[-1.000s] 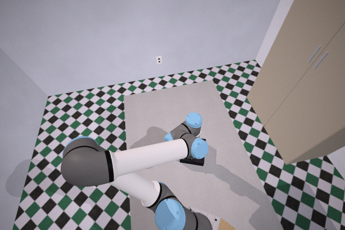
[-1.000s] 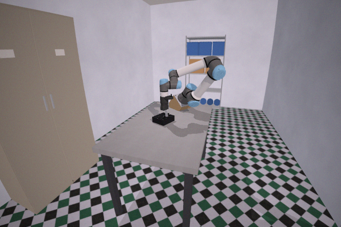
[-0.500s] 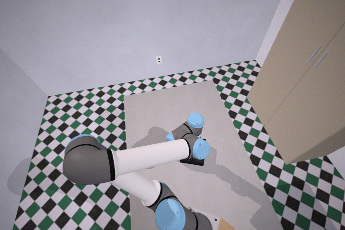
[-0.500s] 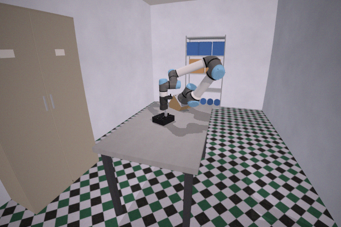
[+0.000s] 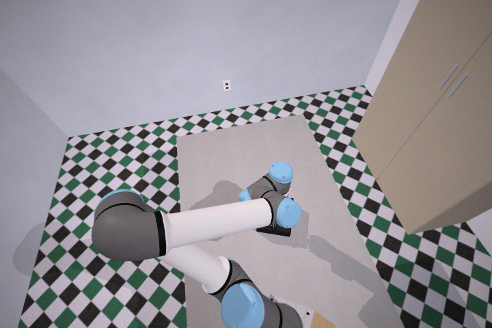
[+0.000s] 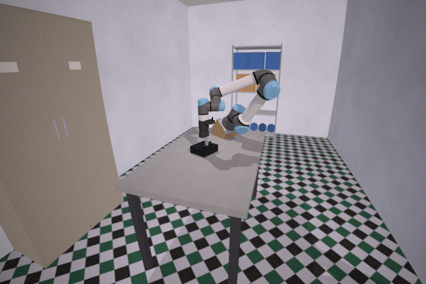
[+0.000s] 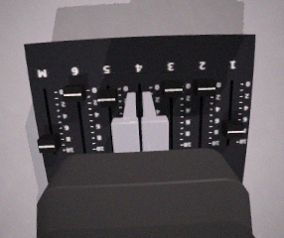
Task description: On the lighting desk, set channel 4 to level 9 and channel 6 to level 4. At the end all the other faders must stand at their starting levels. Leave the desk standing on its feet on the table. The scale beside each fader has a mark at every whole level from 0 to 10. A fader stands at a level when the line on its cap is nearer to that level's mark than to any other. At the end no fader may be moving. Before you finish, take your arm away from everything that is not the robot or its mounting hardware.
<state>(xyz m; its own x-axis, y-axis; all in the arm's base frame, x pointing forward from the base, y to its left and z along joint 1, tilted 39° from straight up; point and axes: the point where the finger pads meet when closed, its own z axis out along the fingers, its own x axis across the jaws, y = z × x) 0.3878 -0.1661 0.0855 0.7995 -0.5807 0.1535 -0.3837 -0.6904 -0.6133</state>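
Right now my hand is 20 mm to the right of the channel 5 cap, 20 mm past it and 10 mm above it. Round my hand: channel 6 cap 30 mm to the left, 30 mm behind, 10 mm below; then channel 3 cap 30 mm ahead, 10 mm below; then channel 2 cap 50 mm ahead, 10 mm to the right, 10 mm below.
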